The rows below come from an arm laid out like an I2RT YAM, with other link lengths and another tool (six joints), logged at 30 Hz.
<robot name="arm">
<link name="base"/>
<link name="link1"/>
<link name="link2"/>
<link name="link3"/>
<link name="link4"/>
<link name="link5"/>
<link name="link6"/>
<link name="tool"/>
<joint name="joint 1" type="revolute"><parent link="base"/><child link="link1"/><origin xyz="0 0 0.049"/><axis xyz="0 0 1"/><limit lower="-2.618" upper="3.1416"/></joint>
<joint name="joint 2" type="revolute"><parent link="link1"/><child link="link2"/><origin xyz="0.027 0.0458 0.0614" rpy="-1.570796 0 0"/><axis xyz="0 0 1"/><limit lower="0" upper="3.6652"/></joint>
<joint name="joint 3" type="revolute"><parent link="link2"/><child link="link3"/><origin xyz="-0.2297 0 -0.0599" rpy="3.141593 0 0"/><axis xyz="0 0 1"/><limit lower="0" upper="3.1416"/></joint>
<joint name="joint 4" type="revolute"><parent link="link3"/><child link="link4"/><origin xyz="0.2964 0.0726 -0.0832"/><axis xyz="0 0 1"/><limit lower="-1.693" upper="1.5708"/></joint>
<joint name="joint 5" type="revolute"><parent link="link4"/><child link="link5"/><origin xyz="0.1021 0.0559 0.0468" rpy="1.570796 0 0"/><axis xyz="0 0 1"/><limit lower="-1.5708" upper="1.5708"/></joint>
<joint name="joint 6" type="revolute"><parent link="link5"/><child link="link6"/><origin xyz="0.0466 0 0.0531" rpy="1.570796 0 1.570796"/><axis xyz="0 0 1"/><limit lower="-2.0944" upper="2.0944"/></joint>
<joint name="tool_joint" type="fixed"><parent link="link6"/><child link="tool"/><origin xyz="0.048 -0.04 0.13" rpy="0 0.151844 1.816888"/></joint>
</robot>
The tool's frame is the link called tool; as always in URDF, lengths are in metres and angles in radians.
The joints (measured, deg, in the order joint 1, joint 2, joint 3, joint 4, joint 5, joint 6), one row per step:
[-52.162, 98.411, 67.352, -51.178, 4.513, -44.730]
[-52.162, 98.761, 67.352, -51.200, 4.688, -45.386]
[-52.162, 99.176, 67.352, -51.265, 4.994, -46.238]
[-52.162, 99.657, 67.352, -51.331, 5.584, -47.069]
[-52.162, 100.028, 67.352, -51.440, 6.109, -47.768]
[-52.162, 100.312, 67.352, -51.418, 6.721, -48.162]
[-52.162, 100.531, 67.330, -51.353, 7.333, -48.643]
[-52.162, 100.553, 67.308, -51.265, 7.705, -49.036]
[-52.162, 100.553, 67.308, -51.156, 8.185, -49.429]
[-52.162, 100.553, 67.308, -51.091, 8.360, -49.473]
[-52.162, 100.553, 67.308, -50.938, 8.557, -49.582]
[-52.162, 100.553, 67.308, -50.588, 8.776, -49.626]
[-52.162, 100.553, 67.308, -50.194, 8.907, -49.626]
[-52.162, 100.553, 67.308, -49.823, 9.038, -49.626]
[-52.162, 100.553, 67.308, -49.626, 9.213, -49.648]
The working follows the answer.
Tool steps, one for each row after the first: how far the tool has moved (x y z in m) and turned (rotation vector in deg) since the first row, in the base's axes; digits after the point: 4 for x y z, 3 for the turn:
[-0.0004, 0.0008, -0.0026, 0.176, 0.466, 0.625]
[-0.0011, 0.0017, -0.0058, 0.361, 1.128, 1.429]
[-0.0027, 0.0023, -0.0093, 0.440, 2.050, 2.181]
[-0.0042, 0.0029, -0.0121, 0.513, 2.860, 2.814]
[-0.0058, 0.0025, -0.0140, 0.366, 3.565, 3.135]
[-0.0071, 0.0019, -0.0155, 0.155, 4.233, 3.543]
[-0.0075, 0.0013, -0.0155, -0.092, 4.568, 3.886]
[-0.0080, 0.0003, -0.0152, -0.452, 4.953, 4.213]
[-0.0082, -0.0002, -0.0150, -0.605, 5.064, 4.233]
[-0.0082, -0.0011, -0.0147, -0.840, 5.151, 4.310]
[-0.0076, -0.0028, -0.0140, -1.250, 5.131, 4.312]
[-0.0068, -0.0045, -0.0133, -1.645, 5.008, 4.278]
[-0.0061, -0.0061, -0.0126, -2.021, 4.897, 4.245]
[-0.0059, -0.0071, -0.0122, -2.281, 4.927, 4.234]

Tool pose at each row, in the base's axes (x y z in m, rotation vector in deg; rounded; the steps above come from the unrounded poses):
[0.2804, -0.3569, -0.0195, -33.847, -170.684, 10.412]
[0.2800, -0.3562, -0.0221, -32.781, -170.437, 10.310]
[0.2792, -0.3552, -0.0252, -31.403, -170.052, 10.255]
[0.2777, -0.3546, -0.0288, -30.056, -169.397, 10.416]
[0.2761, -0.3541, -0.0316, -28.919, -168.806, 10.547]
[0.2746, -0.3545, -0.0335, -28.294, -168.234, 10.952]
[0.2733, -0.3550, -0.0349, -27.561, -167.725, 11.448]
[0.2729, -0.3556, -0.0350, -27.007, -167.521, 11.912]
[0.2724, -0.3566, -0.0347, -26.477, -167.268, 12.550]
[0.2722, -0.3572, -0.0345, -26.437, -167.177, 12.800]
[0.2722, -0.3580, -0.0342, -26.327, -167.130, 13.171]
[0.2727, -0.3597, -0.0335, -26.369, -167.176, 13.767]
[0.2735, -0.3614, -0.0328, -26.485, -167.311, 14.317]
[0.2743, -0.3630, -0.0321, -26.596, -167.430, 14.844]
[0.2744, -0.3640, -0.0316, -26.629, -167.411, 15.232]

